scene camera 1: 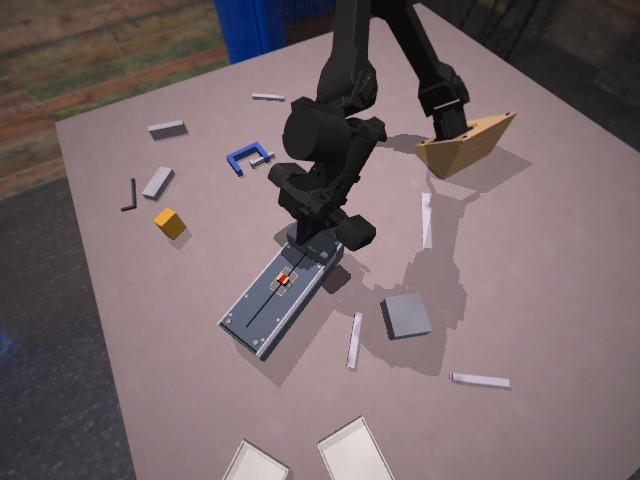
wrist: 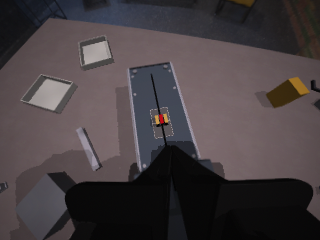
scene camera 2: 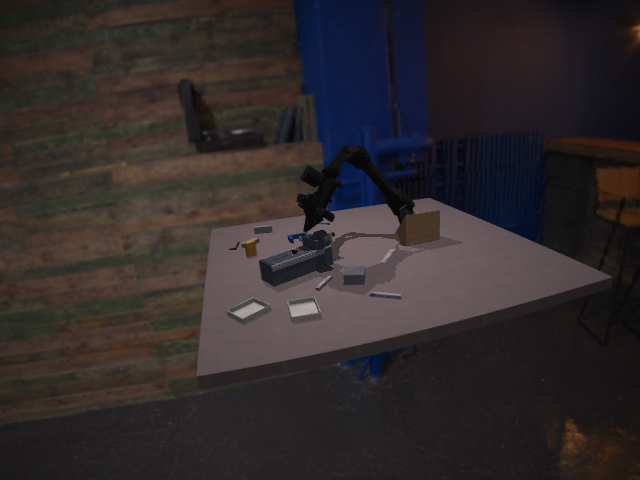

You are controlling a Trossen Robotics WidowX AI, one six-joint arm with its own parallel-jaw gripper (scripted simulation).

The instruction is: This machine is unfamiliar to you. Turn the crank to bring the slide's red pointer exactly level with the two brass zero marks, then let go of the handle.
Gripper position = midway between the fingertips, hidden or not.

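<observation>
A yellow block (wrist: 293, 88) is here, and so is a grey block (scene camera 1: 405, 315). As for my gripper (scene camera 1: 299, 244), it is shut and holds nothing. I see that same gripper (wrist: 170, 149) from the wrist too, and there is one more view of my gripper (scene camera 2: 304, 231).
</observation>
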